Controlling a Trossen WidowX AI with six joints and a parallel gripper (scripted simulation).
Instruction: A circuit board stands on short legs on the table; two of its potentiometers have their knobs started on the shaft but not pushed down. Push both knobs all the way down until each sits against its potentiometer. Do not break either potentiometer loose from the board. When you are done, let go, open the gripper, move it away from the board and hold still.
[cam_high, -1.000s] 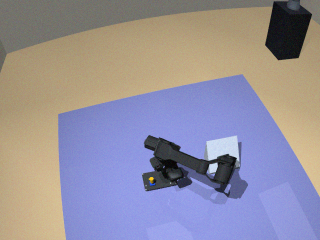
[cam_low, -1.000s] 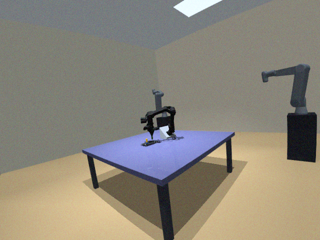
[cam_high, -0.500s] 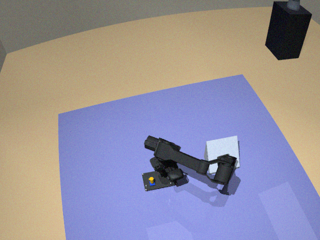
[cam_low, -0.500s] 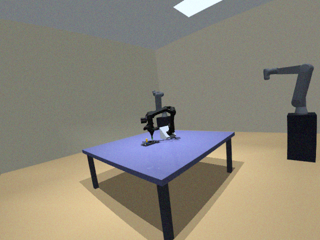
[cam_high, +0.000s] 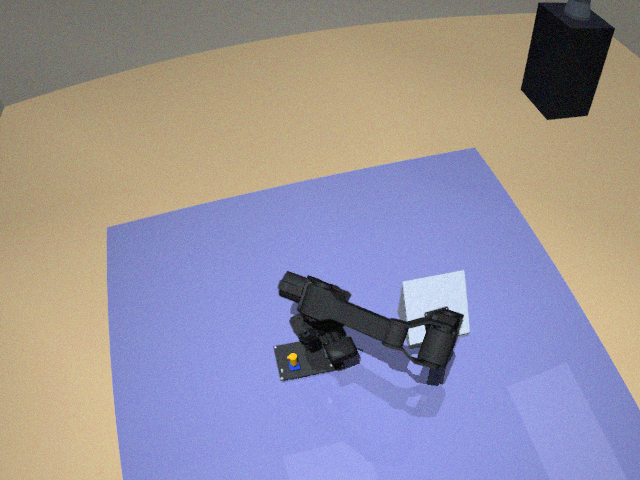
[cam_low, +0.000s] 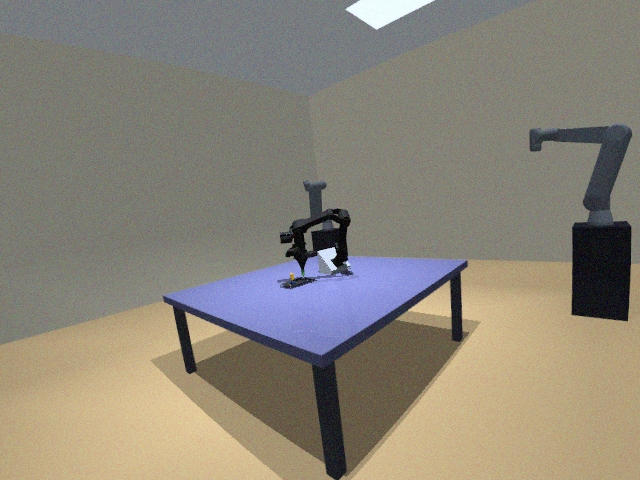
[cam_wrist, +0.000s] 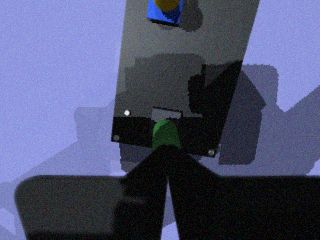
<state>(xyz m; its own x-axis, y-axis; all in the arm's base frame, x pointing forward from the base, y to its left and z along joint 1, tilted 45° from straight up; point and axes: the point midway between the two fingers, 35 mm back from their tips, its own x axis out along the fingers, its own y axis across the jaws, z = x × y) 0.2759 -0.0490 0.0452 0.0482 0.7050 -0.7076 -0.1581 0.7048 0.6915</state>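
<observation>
Now: the green knob 20 mm below my gripper tip. From my gripper tip the other things lie so: orange knob: 90 mm ahead, 10 mm to the left, 20 mm below.
</observation>
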